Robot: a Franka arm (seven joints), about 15 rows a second.
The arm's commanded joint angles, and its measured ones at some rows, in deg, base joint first. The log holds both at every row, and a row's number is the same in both.
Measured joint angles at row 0: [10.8, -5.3, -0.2, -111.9, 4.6, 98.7, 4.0]
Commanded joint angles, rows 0 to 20: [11.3, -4.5, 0.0, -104.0, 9.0, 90.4, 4.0]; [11.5, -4.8, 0.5, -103.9, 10.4, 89.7, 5.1]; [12.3, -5.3, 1.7, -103.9, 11.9, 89.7, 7.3]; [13.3, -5.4, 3.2, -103.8, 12.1, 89.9, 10.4]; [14.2, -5.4, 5.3, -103.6, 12.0, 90.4, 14.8]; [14.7, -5.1, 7.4, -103.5, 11.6, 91.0, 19.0]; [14.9, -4.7, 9.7, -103.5, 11.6, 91.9, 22.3]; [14.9, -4.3, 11.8, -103.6, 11.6, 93.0, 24.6]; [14.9, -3.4, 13.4, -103.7, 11.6, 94.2, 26.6]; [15.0, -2.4, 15.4, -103.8, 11.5, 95.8, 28.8]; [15.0, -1.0, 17.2, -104.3, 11.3, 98.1, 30.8]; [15.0, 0.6, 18.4, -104.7, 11.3, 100.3, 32.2]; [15.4, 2.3, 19.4, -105.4, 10.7, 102.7, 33.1]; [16.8, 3.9, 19.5, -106.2, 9.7, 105.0, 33.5]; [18.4, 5.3, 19.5, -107.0, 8.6, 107.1, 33.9]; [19.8, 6.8, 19.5, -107.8, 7.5, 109.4, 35.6]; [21.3, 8.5, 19.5, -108.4, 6.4, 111.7, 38.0]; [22.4, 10.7, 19.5, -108.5, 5.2, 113.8, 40.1]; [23.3, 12.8, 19.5, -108.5, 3.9, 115.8, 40.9]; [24.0, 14.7, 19.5, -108.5, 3.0, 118.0, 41.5]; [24.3, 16.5, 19.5, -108.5, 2.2, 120.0, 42.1]
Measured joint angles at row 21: [23.1, 11.7, 19.4, -109.2, 5.0, 115.1, 39.4]
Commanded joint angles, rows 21 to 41: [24.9, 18.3, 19.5, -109.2, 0.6, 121.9, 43.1]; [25.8, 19.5, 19.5, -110.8, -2.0, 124.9, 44.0]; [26.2, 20.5, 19.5, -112.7, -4.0, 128.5, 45.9]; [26.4, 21.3, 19.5, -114.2, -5.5, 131.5, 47.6]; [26.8, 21.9, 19.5, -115.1, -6.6, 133.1, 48.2]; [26.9, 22.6, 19.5, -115.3, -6.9, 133.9, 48.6]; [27.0, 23.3, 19.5, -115.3, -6.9, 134.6, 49.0]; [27.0, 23.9, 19.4, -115.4, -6.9, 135.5, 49.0]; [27.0, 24.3, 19.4, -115.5, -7.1, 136.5, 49.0]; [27.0, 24.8, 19.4, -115.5, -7.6, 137.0, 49.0]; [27.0, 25.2, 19.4, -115.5, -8.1, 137.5, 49.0]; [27.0, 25.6, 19.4, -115.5, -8.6, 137.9, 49.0]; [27.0, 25.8, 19.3, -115.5, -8.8, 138.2, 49.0]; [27.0, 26.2, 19.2, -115.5, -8.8, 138.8, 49.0]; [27.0, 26.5, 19.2, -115.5, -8.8, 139.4, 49.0]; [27.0, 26.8, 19.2, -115.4, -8.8, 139.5, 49.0]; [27.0, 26.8, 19.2, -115.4, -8.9, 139.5, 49.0]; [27.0, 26.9, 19.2, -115.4, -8.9, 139.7, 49.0]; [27.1, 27.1, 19.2, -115.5, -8.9, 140.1, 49.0]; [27.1, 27.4, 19.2, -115.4, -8.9, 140.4, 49.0]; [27.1, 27.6, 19.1, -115.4, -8.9, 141.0, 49.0]
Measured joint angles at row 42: [27.0, 26.6, 19.2, -115.6, -7.1, 138.8, 47.5]
